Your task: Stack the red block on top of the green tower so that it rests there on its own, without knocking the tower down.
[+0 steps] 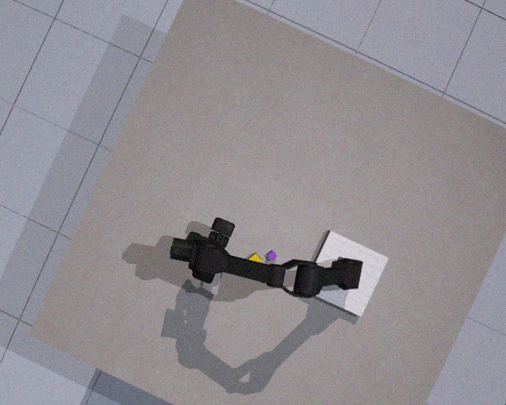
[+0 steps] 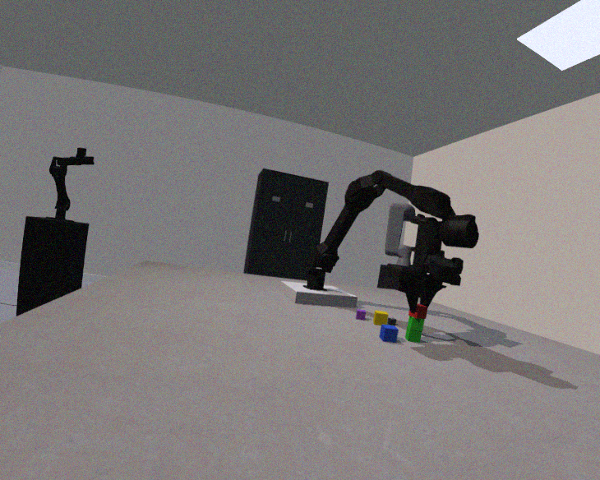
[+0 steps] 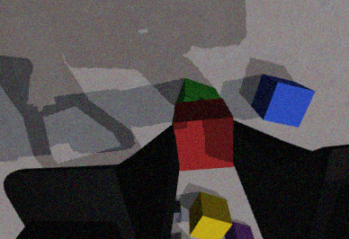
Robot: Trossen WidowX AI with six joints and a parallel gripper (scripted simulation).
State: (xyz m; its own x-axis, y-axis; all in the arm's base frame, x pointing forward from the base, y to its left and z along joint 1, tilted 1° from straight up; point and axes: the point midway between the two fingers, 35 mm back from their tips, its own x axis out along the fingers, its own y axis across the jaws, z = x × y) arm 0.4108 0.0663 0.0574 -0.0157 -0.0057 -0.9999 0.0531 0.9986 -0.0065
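My gripper tip is now right at the red block. Round my gripper tip: yellow block 13 cm behind, 5 cm below; then blue block 7 cm to the right, 5 cm below, 1 cm behind; then small dark block 13 cm behind, 6 cm below, 4 cm to the left.
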